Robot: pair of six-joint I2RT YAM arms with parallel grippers.
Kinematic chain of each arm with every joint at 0, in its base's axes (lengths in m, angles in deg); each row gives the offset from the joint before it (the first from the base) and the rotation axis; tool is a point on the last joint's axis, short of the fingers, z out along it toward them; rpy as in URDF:
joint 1: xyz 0 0 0.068 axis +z
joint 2: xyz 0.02 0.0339 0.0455 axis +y
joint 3: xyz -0.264 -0.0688 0 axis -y
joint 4: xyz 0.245 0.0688 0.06 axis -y
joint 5: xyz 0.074 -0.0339 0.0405 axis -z
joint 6: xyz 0.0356 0 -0.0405 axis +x
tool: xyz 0 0 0 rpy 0 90 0
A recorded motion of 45 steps. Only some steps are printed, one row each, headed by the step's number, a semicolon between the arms.
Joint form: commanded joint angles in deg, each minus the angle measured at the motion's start. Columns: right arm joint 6, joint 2, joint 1, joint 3, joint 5, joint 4; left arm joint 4, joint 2, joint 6, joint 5, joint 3, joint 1.
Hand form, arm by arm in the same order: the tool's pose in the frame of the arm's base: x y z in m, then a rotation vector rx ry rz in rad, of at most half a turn. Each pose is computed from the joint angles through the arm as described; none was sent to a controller.
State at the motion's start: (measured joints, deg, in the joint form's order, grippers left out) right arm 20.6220 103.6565 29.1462 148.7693 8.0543 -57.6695; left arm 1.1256 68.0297 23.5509 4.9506 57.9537 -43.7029
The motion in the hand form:
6: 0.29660 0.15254 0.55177 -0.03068 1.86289 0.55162; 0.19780 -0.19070 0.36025 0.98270 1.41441 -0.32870
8: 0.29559 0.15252 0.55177 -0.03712 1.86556 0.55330; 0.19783 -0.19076 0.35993 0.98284 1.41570 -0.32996
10: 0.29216 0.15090 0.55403 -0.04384 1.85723 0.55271; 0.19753 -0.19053 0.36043 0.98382 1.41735 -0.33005
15: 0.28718 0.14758 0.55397 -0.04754 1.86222 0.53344; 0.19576 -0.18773 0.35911 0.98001 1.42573 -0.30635
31: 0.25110 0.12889 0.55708 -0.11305 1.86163 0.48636; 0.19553 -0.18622 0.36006 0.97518 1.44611 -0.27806
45: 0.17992 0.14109 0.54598 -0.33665 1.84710 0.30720; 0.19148 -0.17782 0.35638 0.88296 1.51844 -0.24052
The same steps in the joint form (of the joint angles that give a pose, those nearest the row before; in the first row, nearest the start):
6: 2.05 1.83 -1.50 0.03 -4.06 -0.39; 0.03 -1.50 -0.89 -0.94 -0.64 0.27
8: 1.90 1.66 -1.45 -0.13 -4.30 -0.54; 0.02 -1.48 -0.95 -0.91 -0.68 0.27
10: 1.53 0.97 -1.43 -0.56 -4.37 -0.35; -0.28 -1.55 -0.96 -0.91 -0.56 0.26
15: 0.87 -0.69 -1.48 -2.67 -3.84 -0.32; -0.79 -2.28 -0.48 -2.02 -1.13 0.29
31: -3.01 -10.34 -1.46 -13.29 -3.96 0.21; -2.35 -2.45 -0.17 -3.54 -0.63 0.29
45: -12.92 -22.80 11.54 -27.43 8.76 -0.52; -3.59 -4.42 -3.49 -8.66 -2.19 0.32

